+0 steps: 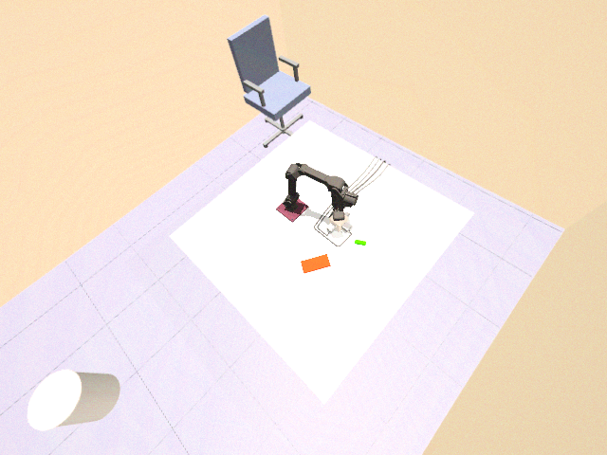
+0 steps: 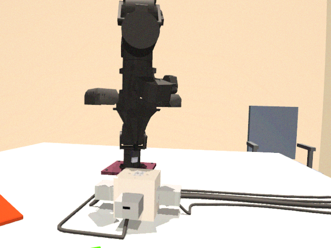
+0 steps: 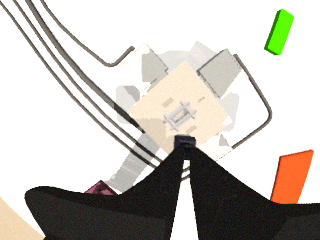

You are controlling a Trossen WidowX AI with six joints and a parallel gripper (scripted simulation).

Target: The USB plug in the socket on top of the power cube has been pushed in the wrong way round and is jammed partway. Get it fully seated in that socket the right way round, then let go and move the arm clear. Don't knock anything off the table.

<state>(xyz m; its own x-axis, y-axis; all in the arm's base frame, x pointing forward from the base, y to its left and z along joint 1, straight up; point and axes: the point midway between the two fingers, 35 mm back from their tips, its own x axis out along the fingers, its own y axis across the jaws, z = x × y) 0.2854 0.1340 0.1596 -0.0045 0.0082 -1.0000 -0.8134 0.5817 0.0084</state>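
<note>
My gripper tip is now 20 mm above the USB plug. The rest, counted from my gripper tip: orange flat block (260 mm to the right, 130 mm below, 110 mm ahead); then USB socket (70 mm below, 10 mm to the left); then green piece (180 mm ahead, 130 mm below, 20 mm to the left).
</note>
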